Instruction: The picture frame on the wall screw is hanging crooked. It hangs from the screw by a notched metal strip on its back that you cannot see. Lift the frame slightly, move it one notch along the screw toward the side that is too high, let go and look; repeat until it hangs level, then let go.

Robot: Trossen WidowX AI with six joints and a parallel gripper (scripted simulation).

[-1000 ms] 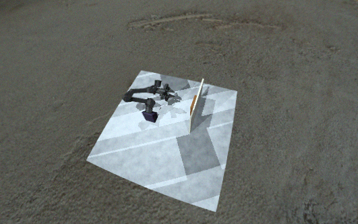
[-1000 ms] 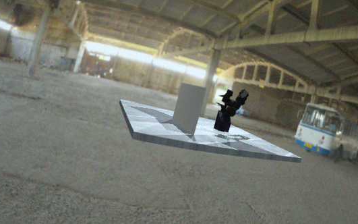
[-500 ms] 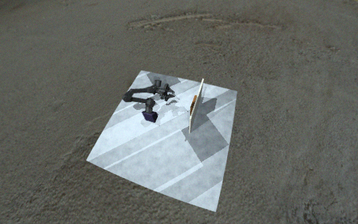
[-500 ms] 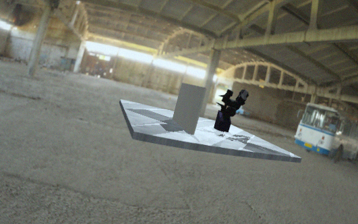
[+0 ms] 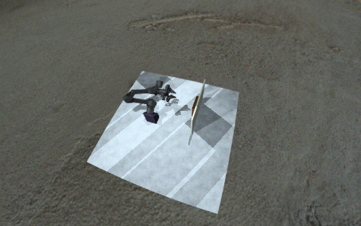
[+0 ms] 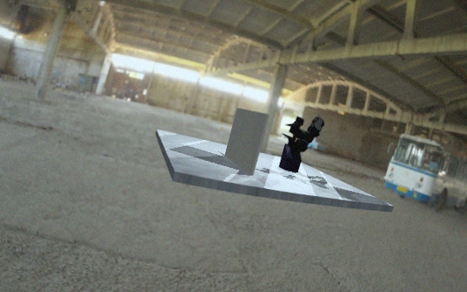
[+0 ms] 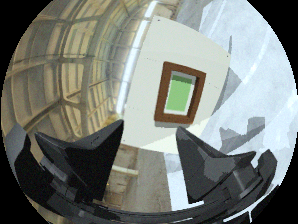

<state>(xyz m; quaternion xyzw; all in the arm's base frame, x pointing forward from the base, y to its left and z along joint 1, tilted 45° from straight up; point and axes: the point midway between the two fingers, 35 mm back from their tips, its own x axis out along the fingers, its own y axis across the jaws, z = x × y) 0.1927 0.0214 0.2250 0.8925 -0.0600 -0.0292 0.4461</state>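
Right now my gripper tip is 200 mm short of the picture frame, 30 mm to the left of it and 90 mm above it. From my gripper tip the other things lie so: wall panel (210 mm ahead, 20 mm to the right, 100 mm below).
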